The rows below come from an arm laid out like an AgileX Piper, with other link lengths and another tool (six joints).
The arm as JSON. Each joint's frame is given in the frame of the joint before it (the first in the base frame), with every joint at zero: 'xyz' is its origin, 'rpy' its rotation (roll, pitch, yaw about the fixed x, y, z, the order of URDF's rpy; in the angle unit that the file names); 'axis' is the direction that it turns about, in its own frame. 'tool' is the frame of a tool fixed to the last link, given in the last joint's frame.
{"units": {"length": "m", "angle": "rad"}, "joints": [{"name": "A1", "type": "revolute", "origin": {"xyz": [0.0, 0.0, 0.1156], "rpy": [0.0, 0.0, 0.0]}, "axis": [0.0, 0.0, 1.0]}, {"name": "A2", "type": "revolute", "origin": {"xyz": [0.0, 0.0, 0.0], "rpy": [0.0, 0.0, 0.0]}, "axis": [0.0, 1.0, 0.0]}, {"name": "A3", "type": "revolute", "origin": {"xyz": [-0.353, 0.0, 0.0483], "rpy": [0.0, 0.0, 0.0]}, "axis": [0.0, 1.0, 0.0]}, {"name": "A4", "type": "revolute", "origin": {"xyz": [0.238, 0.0, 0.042], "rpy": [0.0, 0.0, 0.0]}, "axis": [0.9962, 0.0, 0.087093]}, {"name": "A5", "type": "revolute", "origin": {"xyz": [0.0, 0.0, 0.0], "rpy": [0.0, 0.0, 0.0]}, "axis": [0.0, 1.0, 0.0]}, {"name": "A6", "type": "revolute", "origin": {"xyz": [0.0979, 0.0, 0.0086], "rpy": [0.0, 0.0, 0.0]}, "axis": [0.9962, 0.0, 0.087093]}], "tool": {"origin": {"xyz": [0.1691, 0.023, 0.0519], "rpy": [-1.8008, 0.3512, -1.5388]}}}
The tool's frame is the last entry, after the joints.
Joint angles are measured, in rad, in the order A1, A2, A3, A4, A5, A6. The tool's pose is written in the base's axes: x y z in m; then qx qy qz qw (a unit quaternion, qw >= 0). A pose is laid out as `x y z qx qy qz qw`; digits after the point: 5 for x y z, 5 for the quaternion.
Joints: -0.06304 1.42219 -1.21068 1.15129 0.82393 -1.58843
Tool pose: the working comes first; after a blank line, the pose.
Where each joint sits with the arm in this pose, in the base's axes (m; each line is computed from the numbers above, not from the rounded line before):
A1: 0.0000 0.0000 0.1156
A2: 0.0000 0.0000 0.1156
A3: -0.0045 0.0003 0.4719
A4: 0.2365 -0.0149 0.4630
A5: 0.2365 -0.0149 0.4630
A6: 0.3032 0.0468 0.4255
the tool: 0.4085 0.1860 0.3885

0.40848 0.18597 0.38846 -0.81197 0.40822 -0.12366 0.39847
